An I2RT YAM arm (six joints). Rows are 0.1 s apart.
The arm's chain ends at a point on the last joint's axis. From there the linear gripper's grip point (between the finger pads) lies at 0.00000 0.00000 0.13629 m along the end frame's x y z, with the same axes.
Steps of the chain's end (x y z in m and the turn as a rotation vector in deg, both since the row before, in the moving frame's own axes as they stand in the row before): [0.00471 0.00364 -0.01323 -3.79 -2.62 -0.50]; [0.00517 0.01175 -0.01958 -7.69 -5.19 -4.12]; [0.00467 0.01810 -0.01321 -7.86 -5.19 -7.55]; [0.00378 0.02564 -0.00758 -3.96 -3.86 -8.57]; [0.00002 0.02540 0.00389 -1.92 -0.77 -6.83]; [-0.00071 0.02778 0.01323 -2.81 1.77 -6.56]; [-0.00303 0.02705 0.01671 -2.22 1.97 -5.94]
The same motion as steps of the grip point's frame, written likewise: [-0.00148 0.01267 -0.01367 -3.79 -2.62 -0.50]; [-0.00646 0.03039 -0.02136 -7.69 -5.19 -4.12]; [-0.00636 0.03747 -0.01504 -7.86 -5.19 -7.55]; [-0.00465 0.03569 -0.00821 -3.96 -3.86 -8.57]; [-0.00154 0.03006 0.00380 -1.92 -0.77 -6.83]; [0.00387 0.03421 0.01300 -2.81 1.77 -6.56]; [0.00192 0.03208 0.01653 -2.22 1.97 -5.94]
